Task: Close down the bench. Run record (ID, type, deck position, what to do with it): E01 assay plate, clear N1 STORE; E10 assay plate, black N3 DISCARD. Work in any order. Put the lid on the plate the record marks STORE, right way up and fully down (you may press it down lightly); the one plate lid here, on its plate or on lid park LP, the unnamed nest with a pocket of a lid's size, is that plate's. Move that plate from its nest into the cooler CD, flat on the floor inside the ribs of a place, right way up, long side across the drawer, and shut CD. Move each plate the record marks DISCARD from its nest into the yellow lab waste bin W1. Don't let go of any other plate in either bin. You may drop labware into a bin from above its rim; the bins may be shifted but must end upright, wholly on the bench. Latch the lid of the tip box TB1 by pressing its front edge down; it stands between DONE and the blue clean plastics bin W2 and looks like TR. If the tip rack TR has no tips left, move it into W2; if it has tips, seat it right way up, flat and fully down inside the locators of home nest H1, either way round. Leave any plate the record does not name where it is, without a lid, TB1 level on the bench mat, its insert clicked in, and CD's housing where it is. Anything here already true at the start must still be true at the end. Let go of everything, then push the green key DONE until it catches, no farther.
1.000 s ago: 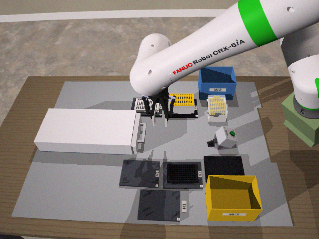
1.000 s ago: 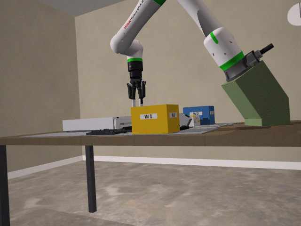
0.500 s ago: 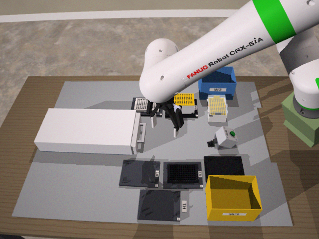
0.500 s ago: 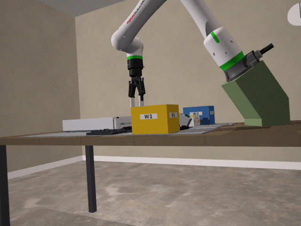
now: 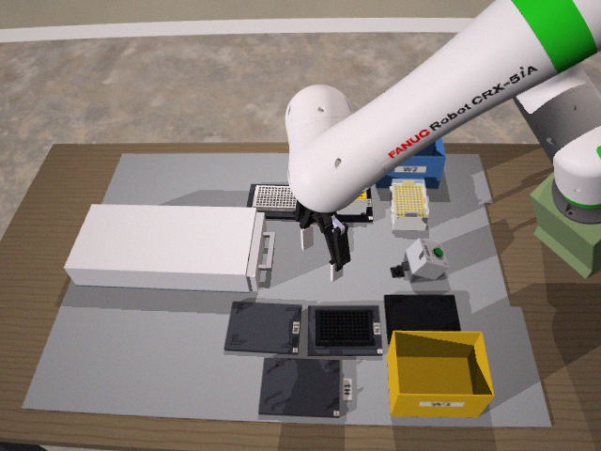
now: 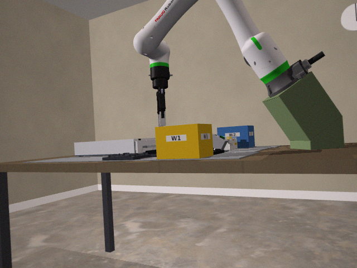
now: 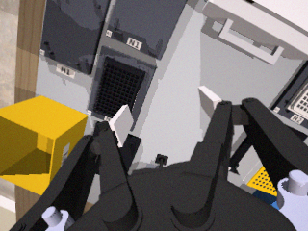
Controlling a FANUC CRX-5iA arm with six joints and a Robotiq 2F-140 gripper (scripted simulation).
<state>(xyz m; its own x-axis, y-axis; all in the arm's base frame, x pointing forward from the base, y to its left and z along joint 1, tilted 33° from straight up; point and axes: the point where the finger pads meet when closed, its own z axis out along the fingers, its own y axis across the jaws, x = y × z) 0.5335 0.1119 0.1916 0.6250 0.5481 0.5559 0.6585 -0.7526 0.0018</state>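
Now: hand 6 cm past the black plate, 9 cm to the right of it and 14 cm above it. From my hand the other things lie so: home nest H1: 1 cm ahead, 23 cm to the left, 15 cm below; then nest N1: 12 cm ahead, 11 cm to the left, 15 cm below; then nest N3: 6 cm behind, 9 cm to the left, 15 cm below.
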